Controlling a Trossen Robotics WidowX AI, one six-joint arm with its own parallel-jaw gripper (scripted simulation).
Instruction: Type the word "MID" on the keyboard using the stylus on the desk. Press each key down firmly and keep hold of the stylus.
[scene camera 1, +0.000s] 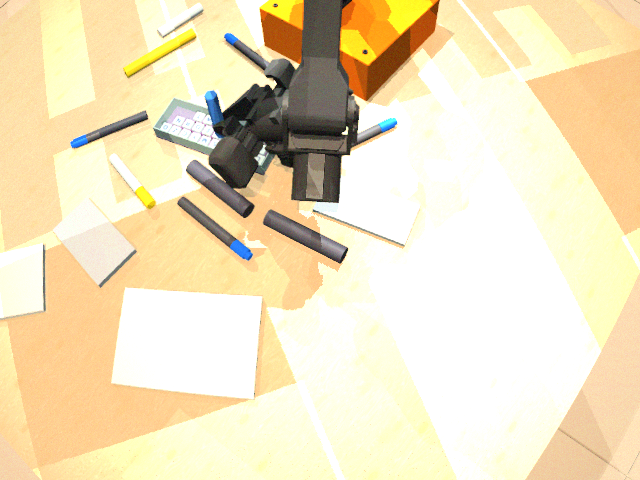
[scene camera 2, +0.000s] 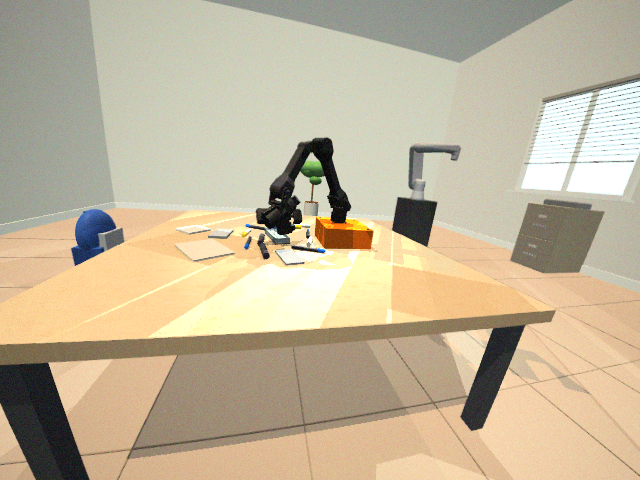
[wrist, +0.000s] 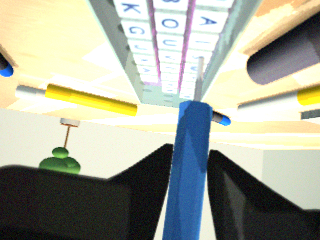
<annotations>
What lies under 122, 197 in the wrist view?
My gripper.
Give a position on a grey pad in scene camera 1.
362, 206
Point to my gripper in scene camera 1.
At 217, 123
</annotations>
